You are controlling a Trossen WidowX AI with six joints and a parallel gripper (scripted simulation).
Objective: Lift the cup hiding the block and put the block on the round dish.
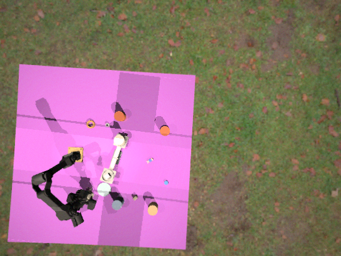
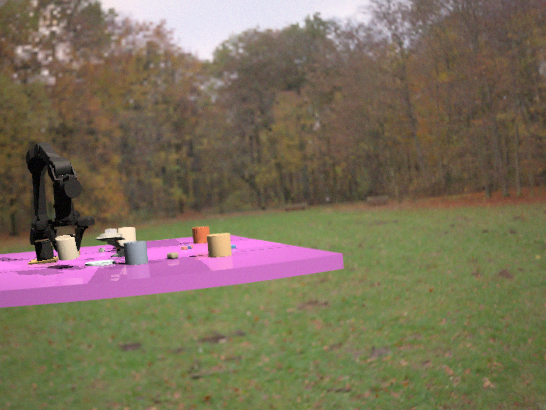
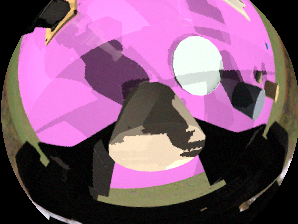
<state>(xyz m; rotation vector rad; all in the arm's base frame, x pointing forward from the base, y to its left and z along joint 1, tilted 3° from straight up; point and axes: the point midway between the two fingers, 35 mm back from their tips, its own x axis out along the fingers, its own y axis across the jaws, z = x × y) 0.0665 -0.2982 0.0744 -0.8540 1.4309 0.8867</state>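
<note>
My gripper tip is 17 cm short of the grey block, 13 cm to the right of it and 3 cm below it. Also, from my gripper tip: round dish: 11 cm ahead, 5 cm below, 2 cm to the left; then balance beam: 24 cm to the left, 23 cm ahead, 1 cm below; then blue-grey cylinder: 21 cm ahead, 7 cm to the right, 2 cm below.
</note>
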